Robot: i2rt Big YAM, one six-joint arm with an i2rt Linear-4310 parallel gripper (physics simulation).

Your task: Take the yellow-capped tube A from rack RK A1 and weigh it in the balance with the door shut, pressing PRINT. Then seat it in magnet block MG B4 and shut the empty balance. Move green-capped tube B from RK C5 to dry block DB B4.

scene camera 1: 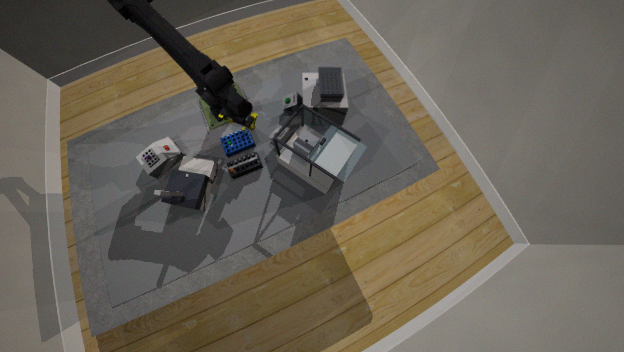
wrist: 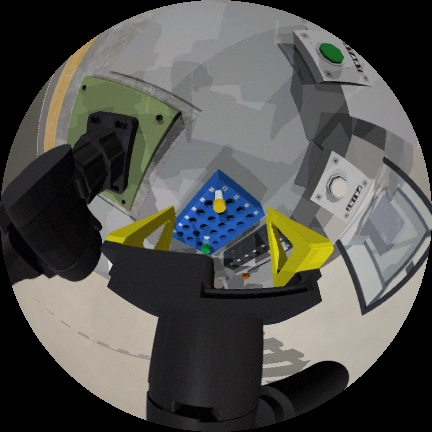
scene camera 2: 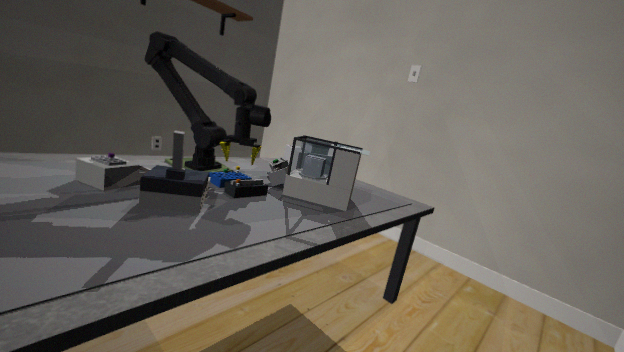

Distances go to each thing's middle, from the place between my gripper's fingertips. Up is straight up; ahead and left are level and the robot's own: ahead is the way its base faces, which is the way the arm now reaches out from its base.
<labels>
Right now the PRINT button box (wrist: pixel 334 183) is 14 cm ahead of my hand, 10 cm to the left of it and 3 cm below it. Also, from my hand: glass-box balance (scene camera 1: pixel 296 139): 29 cm ahead, 16 cm to the left, 4 cm above; then grey heater block unit (wrist: pixel 362 103): 9 cm ahead, 35 cm to the left, 3 cm above; then green-button box (wrist: pixel 313 63): 2 cm ahead, 25 cm to the left, 3 cm below.
</labels>
